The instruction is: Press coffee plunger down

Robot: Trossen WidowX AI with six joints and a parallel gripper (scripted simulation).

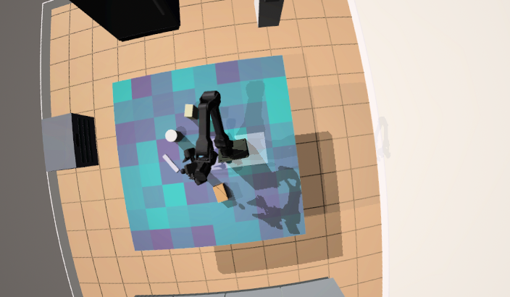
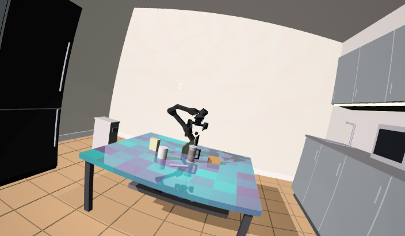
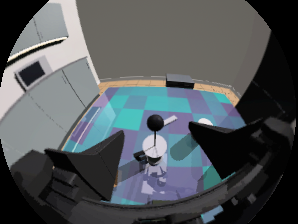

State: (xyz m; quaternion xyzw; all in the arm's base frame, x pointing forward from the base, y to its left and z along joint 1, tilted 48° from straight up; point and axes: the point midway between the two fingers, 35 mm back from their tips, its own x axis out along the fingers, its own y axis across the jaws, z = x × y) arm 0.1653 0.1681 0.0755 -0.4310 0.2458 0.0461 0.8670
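Right now the coffee press is 160 mm below my gripper tip, 20 mm to the left of it and 20 mm ahead of it. The rest, counted from my gripper tip: cream block: 360 mm to the right, 230 mm below, 20 mm ahead; white cylinder: 240 mm below, 210 mm to the right, 160 mm ahead.
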